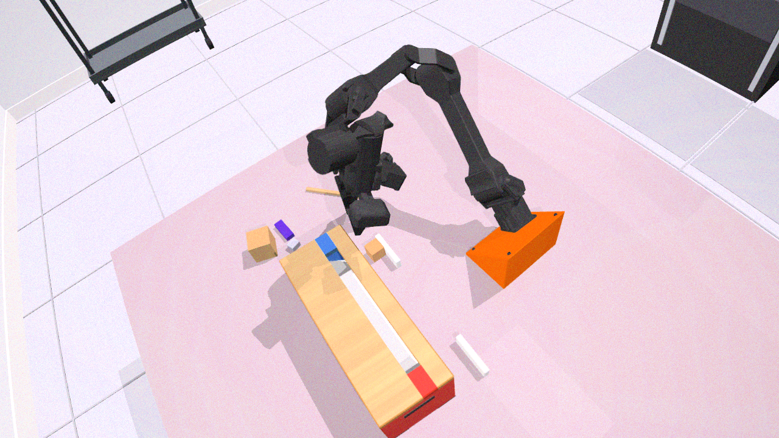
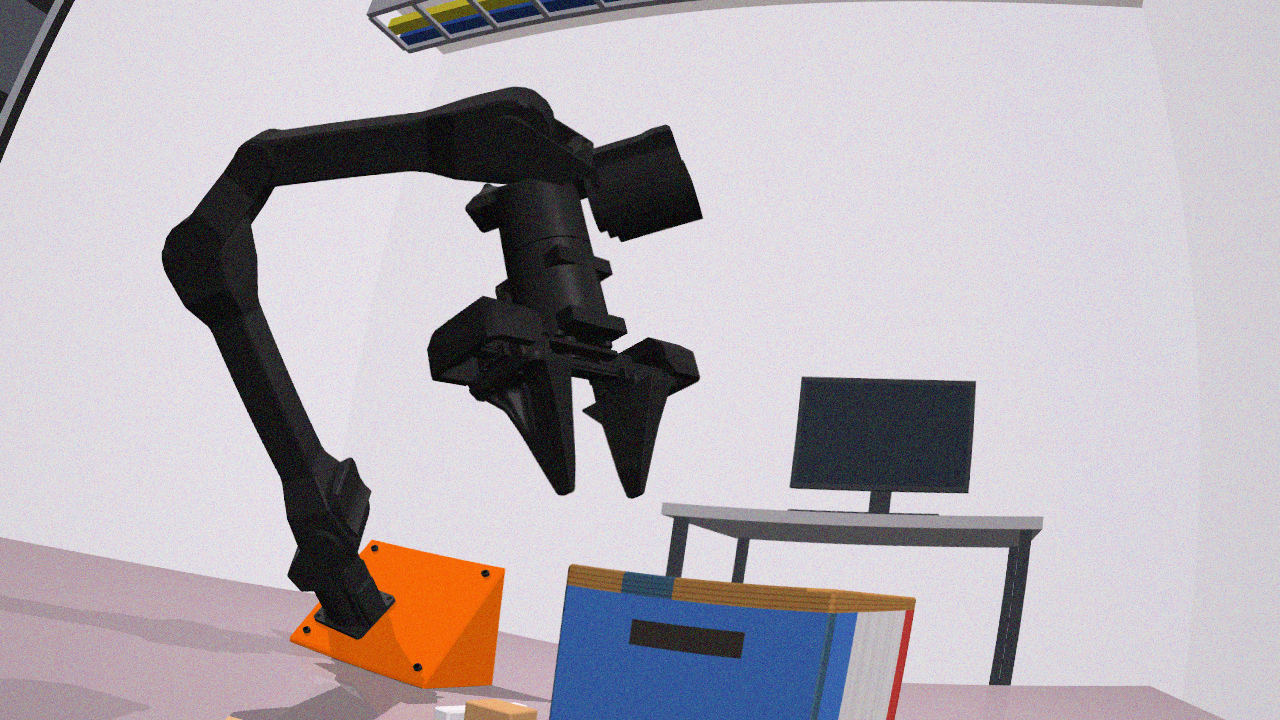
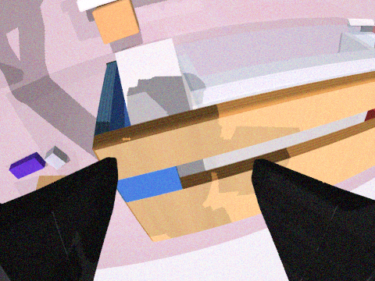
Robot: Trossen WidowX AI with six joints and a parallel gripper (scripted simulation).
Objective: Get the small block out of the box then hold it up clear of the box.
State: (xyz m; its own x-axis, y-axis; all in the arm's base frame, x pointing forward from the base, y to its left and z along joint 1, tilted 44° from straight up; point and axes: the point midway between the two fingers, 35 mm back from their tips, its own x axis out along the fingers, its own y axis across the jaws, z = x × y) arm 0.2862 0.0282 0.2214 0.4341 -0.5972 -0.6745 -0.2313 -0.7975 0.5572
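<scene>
My gripper tip is now 16 cm above the tan block, 3 cm to the left of it and 3 cm past it. From my gripper tip the other things lie so: long box (14 cm to the left, 11 cm below, 5 cm ahead); then thin tan stick (25 cm to the right, 17 cm below, 5 cm behind).
</scene>
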